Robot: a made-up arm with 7 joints. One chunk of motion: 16 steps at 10 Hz.
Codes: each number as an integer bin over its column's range. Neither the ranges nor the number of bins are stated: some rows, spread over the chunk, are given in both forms.
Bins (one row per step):
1: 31 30 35 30 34 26 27
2: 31 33 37 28 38 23 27
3: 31 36 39 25 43 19 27
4: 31 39 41 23 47 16 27
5: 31 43 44 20 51 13 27
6: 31 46 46 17 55 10 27
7: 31 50 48 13 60 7 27
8: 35 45 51 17 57 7 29
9: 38 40 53 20 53 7 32
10: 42 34 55 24 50 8 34
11: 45 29 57 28 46 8 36
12: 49 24 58 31 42 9 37
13: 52 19 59 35 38 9 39
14: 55 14 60 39 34 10 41
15: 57 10 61 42 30 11 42
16: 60 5 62 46 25 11 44
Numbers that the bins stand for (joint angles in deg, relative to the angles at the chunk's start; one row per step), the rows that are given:
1: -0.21 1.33 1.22 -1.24 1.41 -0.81 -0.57
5: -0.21 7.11 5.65 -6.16 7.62 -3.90 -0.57
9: 2.68 5.78 10.08 -6.16 8.35 -5.33 3.95
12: 7.22 -1.33 12.54 -0.75 4.33 -4.86 8.48
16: 11.76 -9.78 14.51 6.63 -1.87 -4.38 14.81
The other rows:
2: -0.21 2.67 2.21 -2.22 2.87 -1.52 -0.57
3: -0.21 4.00 3.19 -3.70 4.70 -2.48 -0.57
4: -0.21 5.33 4.17 -4.68 6.16 -3.19 -0.57
6: -0.21 8.44 6.63 -7.63 9.08 -4.62 -0.57
7: -0.21 10.22 7.62 -9.60 10.90 -5.33 -0.57
8: 1.44 8.00 9.10 -7.63 9.81 -5.33 1.24
10: 4.33 3.11 11.06 -4.19 7.25 -5.10 5.76
11: 5.57 0.89 12.05 -2.22 5.79 -5.10 7.57
13: 8.46 -3.56 13.03 1.22 2.87 -4.86 10.29
14: 9.70 -5.78 13.52 3.19 1.41 -4.62 12.10
15: 10.52 -7.56 14.02 4.67 -0.05 -4.38 13.00

